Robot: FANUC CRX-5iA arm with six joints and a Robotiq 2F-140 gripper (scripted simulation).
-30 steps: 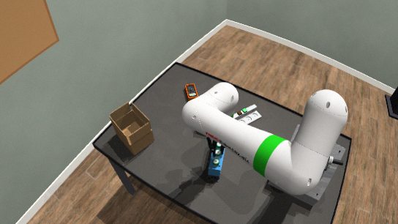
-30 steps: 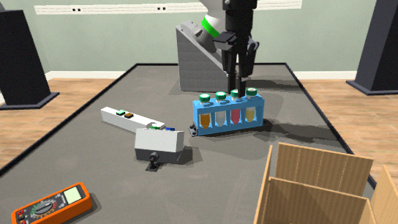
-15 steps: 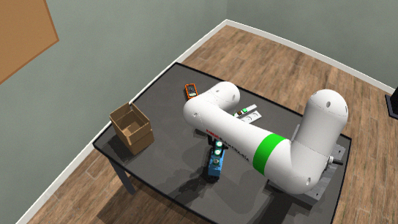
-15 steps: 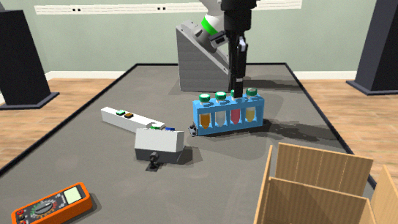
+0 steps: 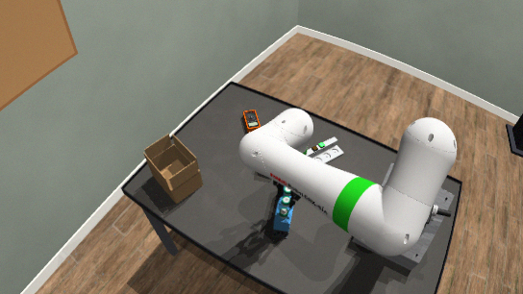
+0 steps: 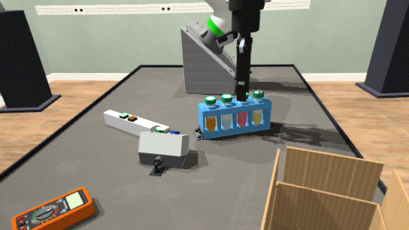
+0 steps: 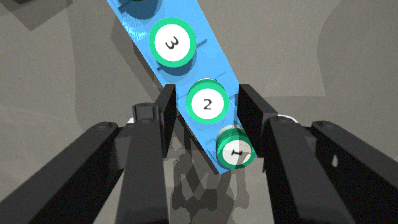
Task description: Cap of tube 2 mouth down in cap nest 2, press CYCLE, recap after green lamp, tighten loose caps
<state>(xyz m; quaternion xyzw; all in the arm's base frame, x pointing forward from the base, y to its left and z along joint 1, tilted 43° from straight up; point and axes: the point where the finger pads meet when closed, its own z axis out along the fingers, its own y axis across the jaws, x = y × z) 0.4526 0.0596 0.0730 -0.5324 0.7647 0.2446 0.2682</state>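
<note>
Right now the cap 2 is 3 cm below my hand. From my hand the other things lie so: cap 1: 1 cm behind, 5 cm to the left, 3 cm below; cap 4: 2 cm ahead, 10 cm to the right, 3 cm below; cap 3: 1 cm ahead, 5 cm to the right, 3 cm below.
</note>
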